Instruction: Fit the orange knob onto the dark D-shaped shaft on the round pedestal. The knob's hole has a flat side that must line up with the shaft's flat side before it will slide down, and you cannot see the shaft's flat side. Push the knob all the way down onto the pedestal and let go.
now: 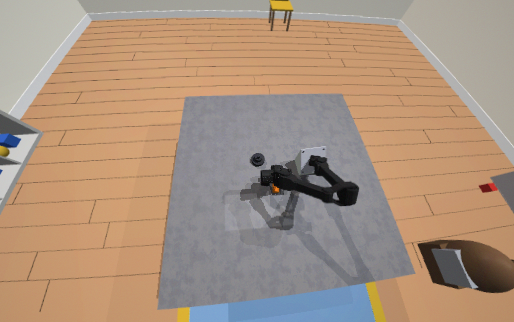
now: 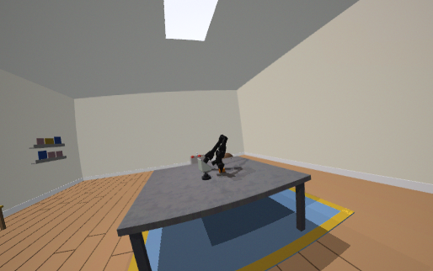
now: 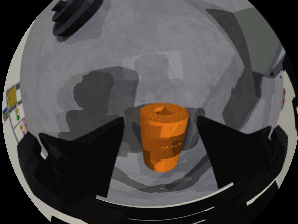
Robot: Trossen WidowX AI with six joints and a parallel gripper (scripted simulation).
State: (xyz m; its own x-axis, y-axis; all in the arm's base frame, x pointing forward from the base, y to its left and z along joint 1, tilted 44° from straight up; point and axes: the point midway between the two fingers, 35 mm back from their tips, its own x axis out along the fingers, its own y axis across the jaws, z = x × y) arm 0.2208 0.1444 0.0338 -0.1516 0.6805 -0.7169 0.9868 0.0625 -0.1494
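Right now the orange knob is 20 mm to the left of my gripper tip and 10 mm above it. The rest, counted from my gripper tip: dark round pedestal 170 mm to the right, 100 mm ahead, 20 mm above.
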